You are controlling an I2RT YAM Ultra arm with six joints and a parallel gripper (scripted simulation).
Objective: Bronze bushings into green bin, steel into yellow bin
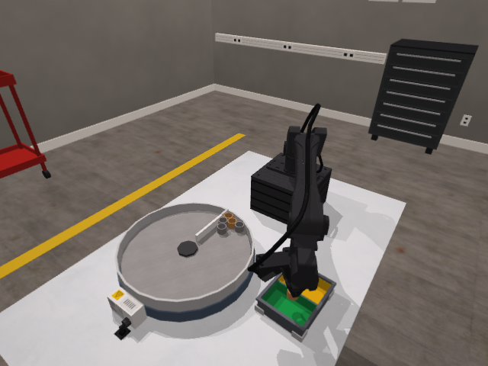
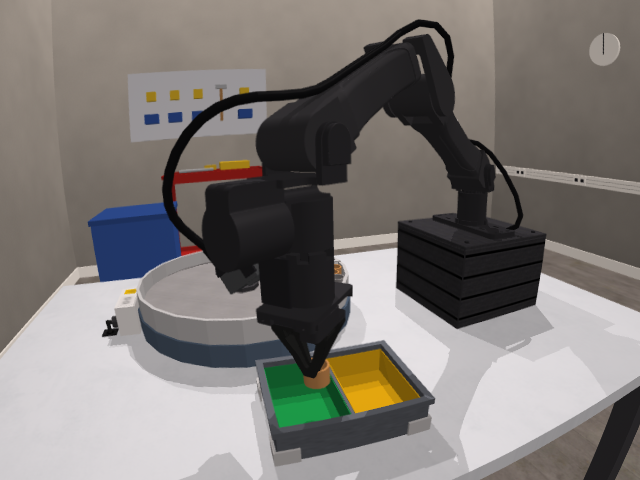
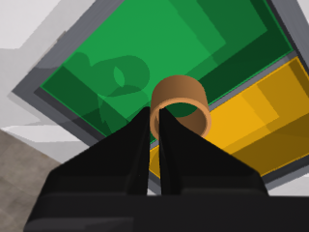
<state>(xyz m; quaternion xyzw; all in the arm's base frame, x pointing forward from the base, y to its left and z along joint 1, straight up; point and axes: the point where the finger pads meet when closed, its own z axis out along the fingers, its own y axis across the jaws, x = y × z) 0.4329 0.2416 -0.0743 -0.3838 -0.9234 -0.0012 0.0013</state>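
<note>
My hand is 10 mm short of the green bin, 10 mm to the left of it and 70 mm above it. Round my hand: dark grey tray (40 mm behind, 10 mm to the right, 60 mm below); then turntable (30 mm ahead, 360 mm to the right, 30 mm below); then yellow bin (80 mm behind, 10 mm to the right, 70 mm below).
</note>
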